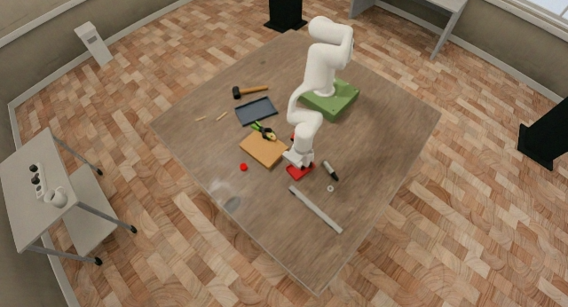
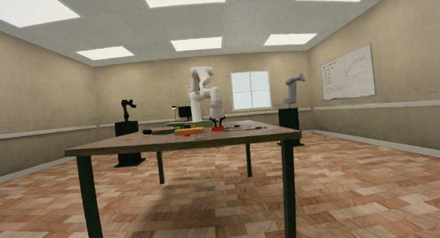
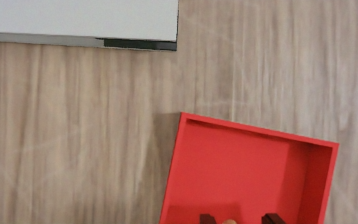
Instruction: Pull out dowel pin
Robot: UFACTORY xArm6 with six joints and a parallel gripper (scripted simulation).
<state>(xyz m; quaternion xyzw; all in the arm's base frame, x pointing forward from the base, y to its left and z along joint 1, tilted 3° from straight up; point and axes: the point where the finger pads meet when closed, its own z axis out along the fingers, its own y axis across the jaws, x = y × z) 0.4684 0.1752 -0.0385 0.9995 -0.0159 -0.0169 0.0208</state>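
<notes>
My gripper is now 2 cm above the dowel pin. The rest, counted from my hand: tan bench board 2 cm ahead, 21 cm to the right, 2 cm below; red tray 3 cm below; small wooden block 3 cm behind, 20 cm to the right.
</notes>
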